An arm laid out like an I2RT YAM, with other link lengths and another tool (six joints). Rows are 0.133 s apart.
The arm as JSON. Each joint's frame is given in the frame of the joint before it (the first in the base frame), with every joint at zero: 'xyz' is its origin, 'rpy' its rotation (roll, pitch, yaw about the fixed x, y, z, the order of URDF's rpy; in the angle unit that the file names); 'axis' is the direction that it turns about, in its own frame. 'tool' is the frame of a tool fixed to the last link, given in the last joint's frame.
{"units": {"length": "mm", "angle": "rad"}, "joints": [
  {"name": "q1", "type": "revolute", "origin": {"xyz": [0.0, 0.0, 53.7], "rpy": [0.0, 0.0, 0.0]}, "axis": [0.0, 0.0, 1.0]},
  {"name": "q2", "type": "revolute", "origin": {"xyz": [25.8, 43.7, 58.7], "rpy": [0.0, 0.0, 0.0]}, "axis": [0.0, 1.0, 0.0]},
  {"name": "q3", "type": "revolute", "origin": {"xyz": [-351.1, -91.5, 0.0], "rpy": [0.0, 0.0, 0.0]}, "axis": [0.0, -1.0, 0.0]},
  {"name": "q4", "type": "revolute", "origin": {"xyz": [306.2, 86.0, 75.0], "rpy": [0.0, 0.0, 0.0]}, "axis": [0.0, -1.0, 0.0]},
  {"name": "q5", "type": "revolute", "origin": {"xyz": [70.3, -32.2, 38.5], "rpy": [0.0, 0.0, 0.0]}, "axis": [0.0, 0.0, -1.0]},
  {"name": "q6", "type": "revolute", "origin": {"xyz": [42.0, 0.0, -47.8], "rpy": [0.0, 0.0, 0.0]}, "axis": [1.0, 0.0, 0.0]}
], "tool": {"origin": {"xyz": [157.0, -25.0, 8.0], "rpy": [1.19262, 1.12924, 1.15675]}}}
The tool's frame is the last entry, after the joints.
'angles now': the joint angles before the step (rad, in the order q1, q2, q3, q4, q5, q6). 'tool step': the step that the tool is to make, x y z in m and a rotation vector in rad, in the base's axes. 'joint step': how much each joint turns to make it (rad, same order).
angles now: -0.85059, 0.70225, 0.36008, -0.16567, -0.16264, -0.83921
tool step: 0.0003, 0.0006, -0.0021, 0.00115, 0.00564, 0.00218
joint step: 0.00376, 0.00236, -0.00252, -0.00008, 0.00308, -0.00229
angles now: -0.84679, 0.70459, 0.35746, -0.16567, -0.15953, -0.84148
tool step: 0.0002, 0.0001, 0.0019, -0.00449, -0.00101, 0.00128
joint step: 0.00116, -0.00239, 0.00281, -0.00150, 0.00098, -0.00202
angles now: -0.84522, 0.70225, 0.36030, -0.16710, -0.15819, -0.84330
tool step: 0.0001, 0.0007, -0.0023, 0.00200, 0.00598, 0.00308
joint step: 0.00164, 0.00192, -0.00254, -0.00156, 0.00029, -0.00349
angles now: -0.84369, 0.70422, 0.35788, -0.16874, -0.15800, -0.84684
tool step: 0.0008, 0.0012, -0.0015, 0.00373, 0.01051, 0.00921
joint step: 0.00093, 0.00486, 0.00405, -0.01038, -0.00451, -0.00889
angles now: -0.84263, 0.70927, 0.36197, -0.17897, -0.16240, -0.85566
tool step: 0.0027, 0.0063, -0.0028, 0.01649, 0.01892, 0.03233
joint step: 0.00449, 0.00407, 0.01132, -0.03513, -0.02228, -0.01723
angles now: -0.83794, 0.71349, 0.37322, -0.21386, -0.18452, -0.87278
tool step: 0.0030, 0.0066, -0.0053, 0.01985, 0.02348, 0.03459
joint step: 0.00630, 0.01047, 0.00842, -0.03213, -0.02160, -0.01909
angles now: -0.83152, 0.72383, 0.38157, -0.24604, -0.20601, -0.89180
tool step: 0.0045, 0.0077, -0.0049, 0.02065, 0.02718, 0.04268
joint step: 0.01224, 0.01689, 0.01306, -0.03469, -0.02159, -0.02281
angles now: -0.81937, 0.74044, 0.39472, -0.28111, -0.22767, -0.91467
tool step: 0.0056, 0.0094, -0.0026, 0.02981, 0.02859, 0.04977
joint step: 0.01555, 0.02233, 0.02571, -0.04982, -0.02711, -0.02151
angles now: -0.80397, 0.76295, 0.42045, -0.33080, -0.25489, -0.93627
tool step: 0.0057, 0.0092, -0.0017, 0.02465, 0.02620, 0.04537
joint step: 0.02314, 0.02185, 0.02422, -0.04242, -0.01624, -0.01579
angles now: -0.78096, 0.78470, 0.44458, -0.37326, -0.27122, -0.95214
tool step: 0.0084, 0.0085, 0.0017, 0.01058, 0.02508, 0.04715
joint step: 0.03838, 0.02736, 0.03020, -0.03191, -0.00012, -0.01353
